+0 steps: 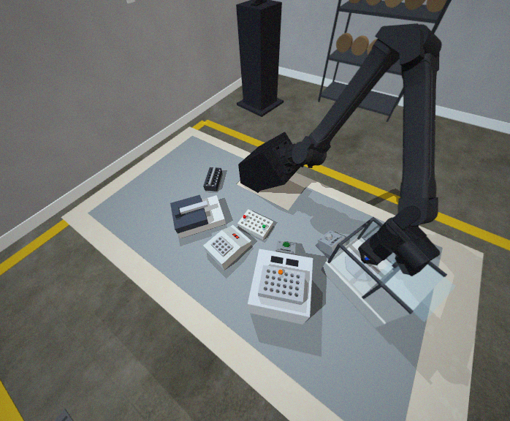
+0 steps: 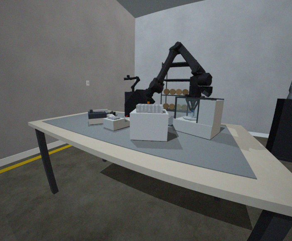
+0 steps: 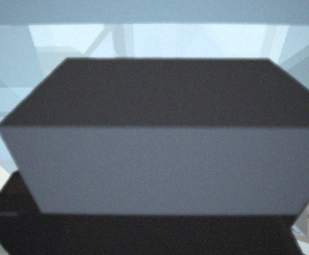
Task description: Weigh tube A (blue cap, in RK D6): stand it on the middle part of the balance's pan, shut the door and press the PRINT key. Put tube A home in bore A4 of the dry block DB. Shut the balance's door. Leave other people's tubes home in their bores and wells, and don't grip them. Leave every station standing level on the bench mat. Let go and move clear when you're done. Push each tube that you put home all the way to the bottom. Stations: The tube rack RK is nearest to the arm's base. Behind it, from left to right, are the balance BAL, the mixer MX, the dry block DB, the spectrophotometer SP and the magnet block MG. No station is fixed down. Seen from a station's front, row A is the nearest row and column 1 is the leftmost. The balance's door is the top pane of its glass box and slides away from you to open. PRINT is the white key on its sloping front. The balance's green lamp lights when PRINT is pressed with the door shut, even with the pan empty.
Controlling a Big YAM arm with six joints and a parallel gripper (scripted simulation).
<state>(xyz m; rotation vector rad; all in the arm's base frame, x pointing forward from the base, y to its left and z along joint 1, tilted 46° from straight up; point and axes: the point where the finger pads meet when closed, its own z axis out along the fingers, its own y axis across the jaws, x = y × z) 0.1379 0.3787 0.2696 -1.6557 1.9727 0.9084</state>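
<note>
The octagonal balance pan is 60 mm below my hand. Round my hand: mixer block 260 mm ahead, 150 mm to the right, 20 mm above; then dry block DB 250 mm ahead, 420 mm to the right, 100 mm below; then tube rack RK 90 mm ahead, 410 mm to the right, 120 mm below.
</note>
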